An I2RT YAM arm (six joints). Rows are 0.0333 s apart.
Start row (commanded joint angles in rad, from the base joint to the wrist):
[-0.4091 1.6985 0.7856 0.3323 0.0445 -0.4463]
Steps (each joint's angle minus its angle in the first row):
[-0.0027 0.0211 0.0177 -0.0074 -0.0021 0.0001]
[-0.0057 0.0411 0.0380 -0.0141 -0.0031 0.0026]
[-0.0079 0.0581 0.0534 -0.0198 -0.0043 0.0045]
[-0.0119 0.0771 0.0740 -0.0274 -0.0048 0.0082]
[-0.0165 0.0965 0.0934 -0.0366 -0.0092 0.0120]
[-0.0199 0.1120 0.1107 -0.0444 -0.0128 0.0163]
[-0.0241 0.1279 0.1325 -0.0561 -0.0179 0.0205]
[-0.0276 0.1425 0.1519 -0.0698 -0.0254 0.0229]
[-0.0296 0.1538 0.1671 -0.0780 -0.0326 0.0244]
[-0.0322 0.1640 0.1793 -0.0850 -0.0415 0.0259]
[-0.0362 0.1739 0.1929 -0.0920 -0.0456 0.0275]
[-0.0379 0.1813 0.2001 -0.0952 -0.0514 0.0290]
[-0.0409 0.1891 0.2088 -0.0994 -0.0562 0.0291]
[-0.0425 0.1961 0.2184 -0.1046 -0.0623 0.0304]
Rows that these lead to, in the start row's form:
[-0.4118 1.7196 0.8033 0.3249 0.0424 -0.4462]
[-0.4148 1.7396 0.8236 0.3182 0.0414 -0.4437]
[-0.4170 1.7566 0.8390 0.3125 0.0402 -0.4418]
[-0.4210 1.7756 0.8596 0.3049 0.0397 -0.4381]
[-0.4256 1.7950 0.8790 0.2957 0.0353 -0.4343]
[-0.4290 1.8105 0.8963 0.2879 0.0317 -0.4300]
[-0.4332 1.8264 0.9181 0.2762 0.0266 -0.4258]
[-0.4367 1.8410 0.9375 0.2625 0.0191 -0.4234]
[-0.4387 1.8523 0.9527 0.2543 0.0119 -0.4219]
[-0.4413 1.8625 0.9649 0.2473 0.0030 -0.4204]
[-0.4453 1.8724 0.9785 0.2403 -0.0011 -0.4188]
[-0.4470 1.8798 0.9857 0.2371 -0.0069 -0.4173]
[-0.4500 1.8876 0.9944 0.2329 -0.0117 -0.4172]
[-0.4516 1.8946 1.0040 0.2277 -0.0178 -0.4159]

